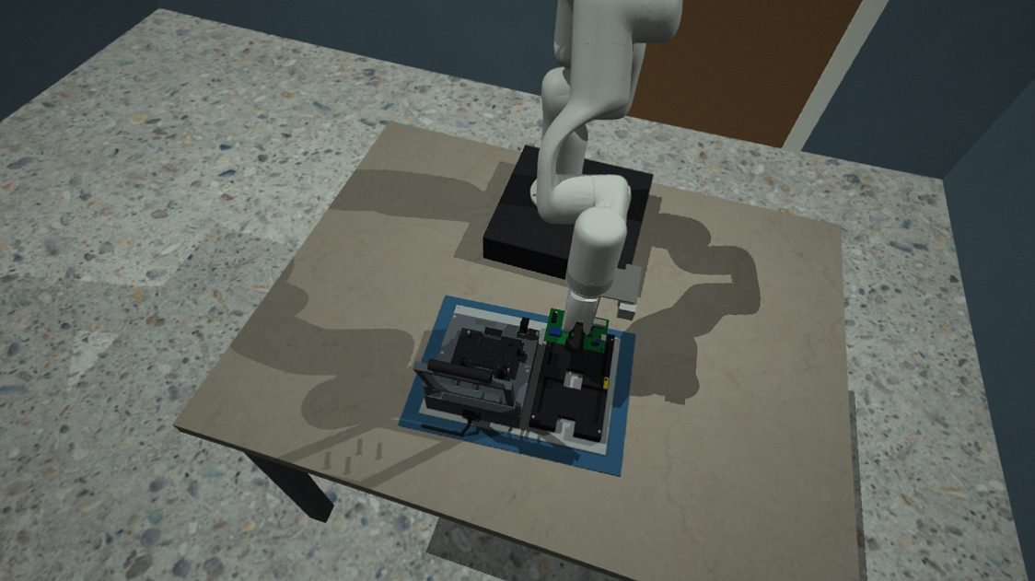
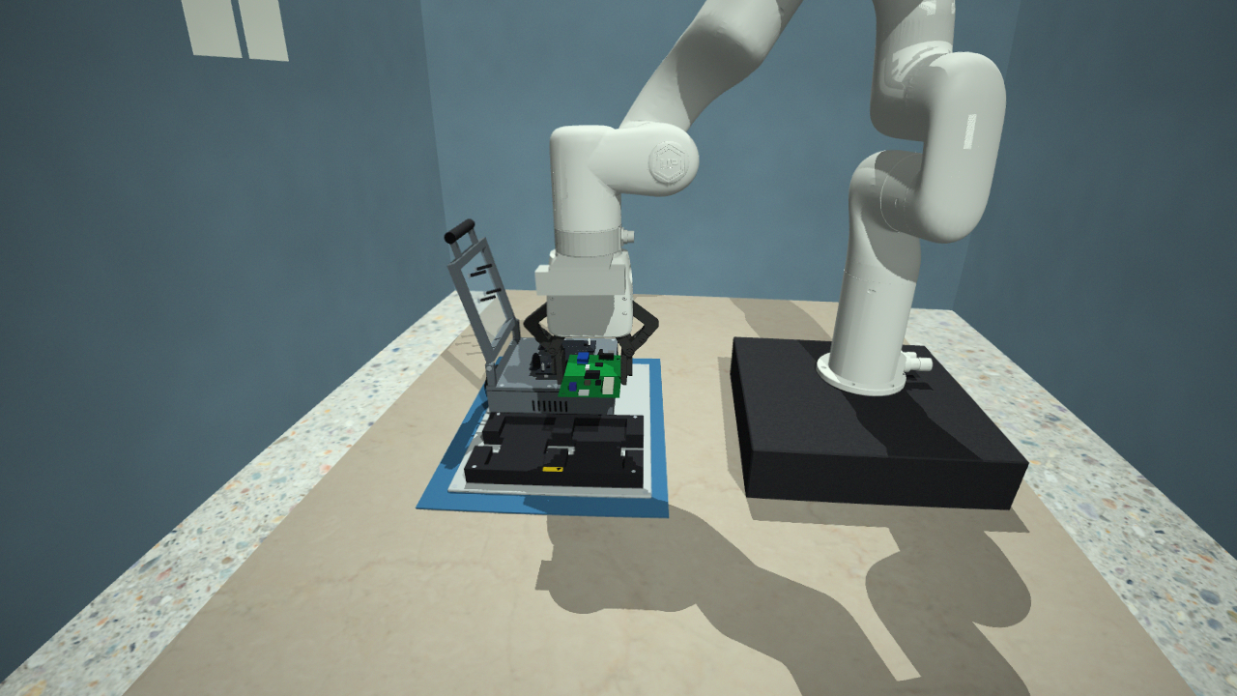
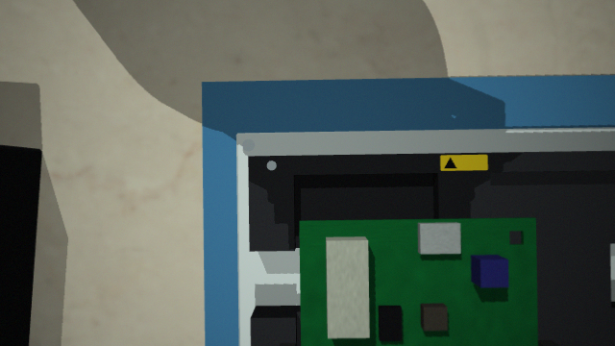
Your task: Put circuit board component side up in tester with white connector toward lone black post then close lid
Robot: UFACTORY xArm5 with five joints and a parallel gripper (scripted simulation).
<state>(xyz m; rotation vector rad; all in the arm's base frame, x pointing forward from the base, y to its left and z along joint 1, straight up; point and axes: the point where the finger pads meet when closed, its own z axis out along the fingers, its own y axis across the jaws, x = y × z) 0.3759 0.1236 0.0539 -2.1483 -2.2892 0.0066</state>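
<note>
My gripper is now 110 mm to the left of the grey tester, 90 mm short of it and 10 mm above it. Round my hand: framed lid: 190 mm ahead, 140 mm to the right, 60 mm above; then green circuit board: right at my hand; then black nest: 150 mm to the right, 70 mm ahead, 50 mm below.
</note>
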